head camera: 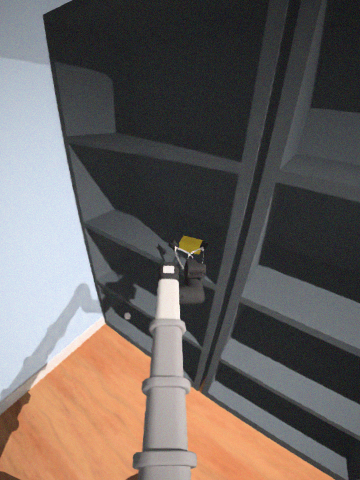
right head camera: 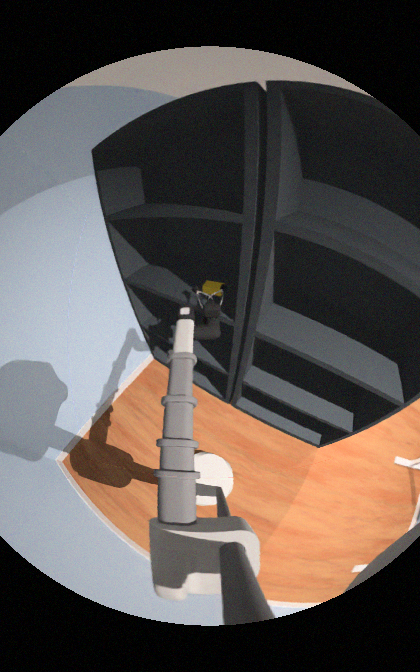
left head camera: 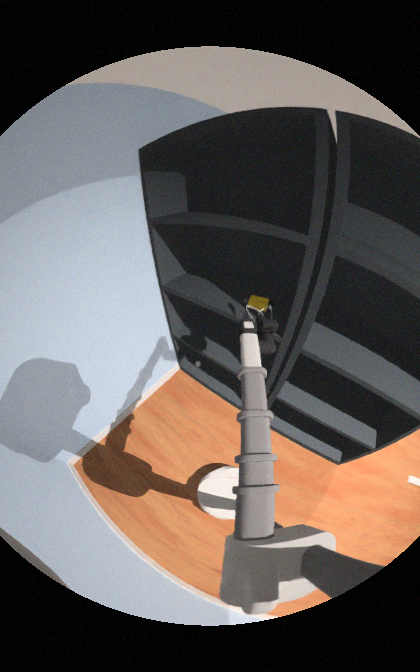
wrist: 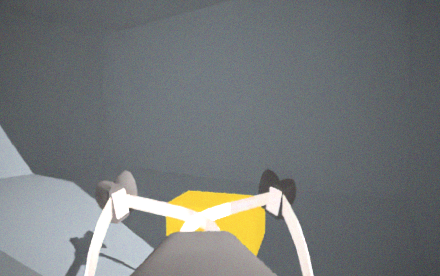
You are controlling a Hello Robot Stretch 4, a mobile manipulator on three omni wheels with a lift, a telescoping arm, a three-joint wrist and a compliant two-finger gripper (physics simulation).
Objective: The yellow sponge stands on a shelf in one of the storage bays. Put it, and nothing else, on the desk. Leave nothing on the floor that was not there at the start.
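Frame: origin at the robot's base, x right, y back, z down, level; centimetres.
Where they show: gripper, fingertip midpoint: (head camera: 188, 242) (wrist: 198, 186).
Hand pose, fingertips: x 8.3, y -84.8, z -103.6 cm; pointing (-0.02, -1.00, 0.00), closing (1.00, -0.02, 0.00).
Each offset is from my fingertips to the top centre of the thing. "pt": to the spot under its first point.
The yellow sponge {dx +2.2, dy -5.6, dz +2.9 cm} (head camera: 191, 242) (left head camera: 258, 302) (right head camera: 213, 287) (wrist: 251, 226) is in the left storage bay (head camera: 255, 100), at its second opening from the top. My gripper (head camera: 189, 245) (left head camera: 258, 304) (right head camera: 210, 289) (wrist: 198, 186) is open, with its fingertips wide apart. In the wrist view the sponge shows low between the two fingers, partly behind the white finger strips and the grey gripper body, which hide its lower part. Both fingertips look apart from the sponge's sides. The sponge's contact with the shelf {pt dx -37.8, dy -26.5, dz +7.4 cm} (head camera: 117, 225) is hidden. The desk cannot be made out.
A small pale round thing {dx -41.4, dy -33.4, dz +96.4 cm} (head camera: 127, 316) (left head camera: 198, 364) shows low in the left bay. A second bay (head camera: 300, 315) stands to the right, past an upright divider. The blue wall (head camera: 30, 200) is close on the left. White bar pieces (right head camera: 405, 461) show at the right.
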